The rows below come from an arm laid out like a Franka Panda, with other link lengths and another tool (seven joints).
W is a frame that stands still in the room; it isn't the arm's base.
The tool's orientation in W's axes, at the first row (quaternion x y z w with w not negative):
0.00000, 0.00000, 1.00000, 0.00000
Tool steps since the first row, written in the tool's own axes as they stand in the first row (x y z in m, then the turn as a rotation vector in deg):
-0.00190, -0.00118, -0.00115, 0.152, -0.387, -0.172
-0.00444, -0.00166, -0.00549, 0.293, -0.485, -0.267
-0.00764, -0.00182, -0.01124, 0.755, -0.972, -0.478
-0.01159, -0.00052, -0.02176, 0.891, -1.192, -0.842
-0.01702, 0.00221, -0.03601, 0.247, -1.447, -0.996
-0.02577, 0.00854, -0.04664, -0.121, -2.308, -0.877
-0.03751, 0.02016, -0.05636, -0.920, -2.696, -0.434
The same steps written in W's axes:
0.00190, 0.00118, -0.00115, -0.152, 0.387, -0.172
0.00444, 0.00166, -0.00549, -0.293, 0.485, -0.267
0.00764, 0.00182, -0.01124, -0.755, 0.972, -0.478
0.01159, 0.00052, -0.02176, -0.891, 1.192, -0.842
0.01702, -0.00221, -0.03601, -0.247, 1.447, -0.996
0.02577, -0.00854, -0.04664, 0.121, 2.308, -0.877
0.03751, -0.02016, -0.05636, 0.920, 2.696, -0.434

